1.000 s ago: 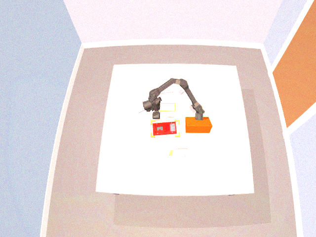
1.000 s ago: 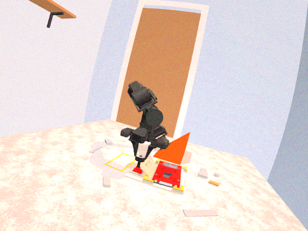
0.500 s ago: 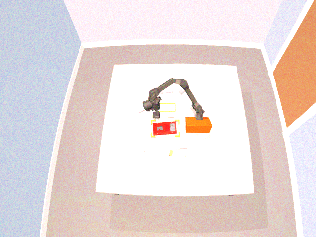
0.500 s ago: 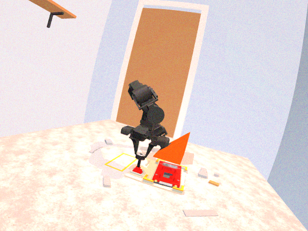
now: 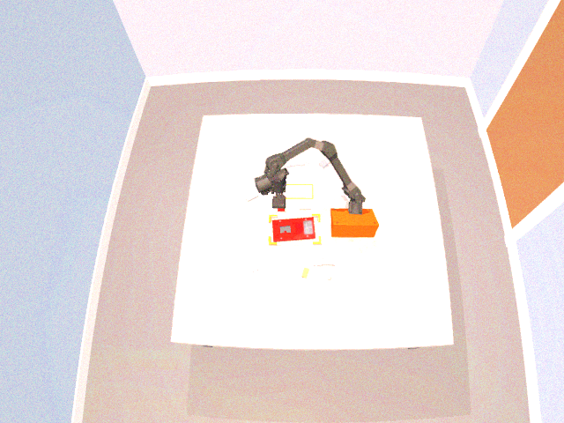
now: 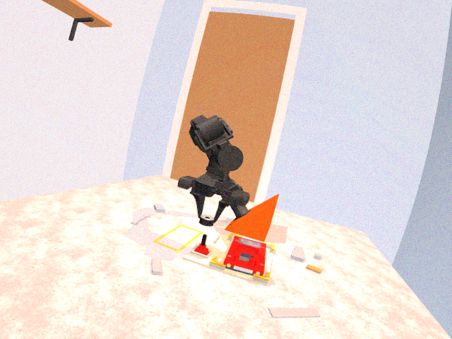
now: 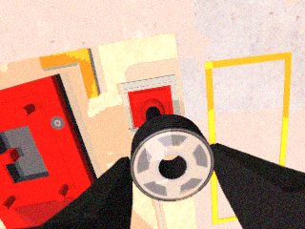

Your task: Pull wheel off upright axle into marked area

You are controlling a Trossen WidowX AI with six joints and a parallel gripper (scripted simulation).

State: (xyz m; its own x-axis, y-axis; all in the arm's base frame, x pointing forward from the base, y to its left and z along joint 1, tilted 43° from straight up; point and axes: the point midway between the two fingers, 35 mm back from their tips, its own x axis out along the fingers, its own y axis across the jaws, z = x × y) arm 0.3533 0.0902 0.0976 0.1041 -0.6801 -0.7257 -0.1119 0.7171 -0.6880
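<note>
My gripper tip is 7 cm above the black axle. From my gripper tip the other things lie so: wheel: right at my gripper tip.
</note>
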